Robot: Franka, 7 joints.
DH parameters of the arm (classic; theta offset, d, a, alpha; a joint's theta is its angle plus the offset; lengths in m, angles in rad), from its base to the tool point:
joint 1: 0 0.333 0 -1.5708
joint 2: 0 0 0 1.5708
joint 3: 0 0.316 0.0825 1.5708
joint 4: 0 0 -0.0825 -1.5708
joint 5: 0 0.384 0 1.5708
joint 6: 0 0 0.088 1.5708
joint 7: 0 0.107 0 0
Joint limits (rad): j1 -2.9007..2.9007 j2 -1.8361..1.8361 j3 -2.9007..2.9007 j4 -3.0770..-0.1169 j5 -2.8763..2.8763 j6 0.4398..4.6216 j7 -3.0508..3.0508
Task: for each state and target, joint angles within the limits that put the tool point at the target. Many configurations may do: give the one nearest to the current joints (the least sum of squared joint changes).
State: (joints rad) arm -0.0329 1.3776 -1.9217 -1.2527 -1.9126 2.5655 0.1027
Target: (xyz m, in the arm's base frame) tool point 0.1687 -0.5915 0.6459
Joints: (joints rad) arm -0.1398 1.2957 -1.9993 -1.6953 -1.9357 2.6191 0.1027
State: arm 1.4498 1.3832 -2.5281 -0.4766 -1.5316 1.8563 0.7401
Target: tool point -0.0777 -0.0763 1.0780
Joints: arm 1.0329 0.4460 -2.9007 -0.9373 -1.4233 1.2831 0.7401
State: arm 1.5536 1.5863 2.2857 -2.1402 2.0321 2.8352 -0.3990
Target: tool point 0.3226 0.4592 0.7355
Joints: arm 0.3849 1.8361 2.6961 -1.6153 2.0246 2.9032 -0.3990
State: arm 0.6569 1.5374 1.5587 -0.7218 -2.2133 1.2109 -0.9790
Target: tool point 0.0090 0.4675 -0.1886
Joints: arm 0.8842 1.8361 0.8739 -1.4549 -1.9139 1.1324 -0.9790
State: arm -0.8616 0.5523 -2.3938 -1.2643 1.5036 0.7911 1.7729
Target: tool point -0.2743 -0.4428 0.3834
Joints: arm -1.0378 1.0253 -1.6831 -1.9205 1.3156 0.8019 1.7729
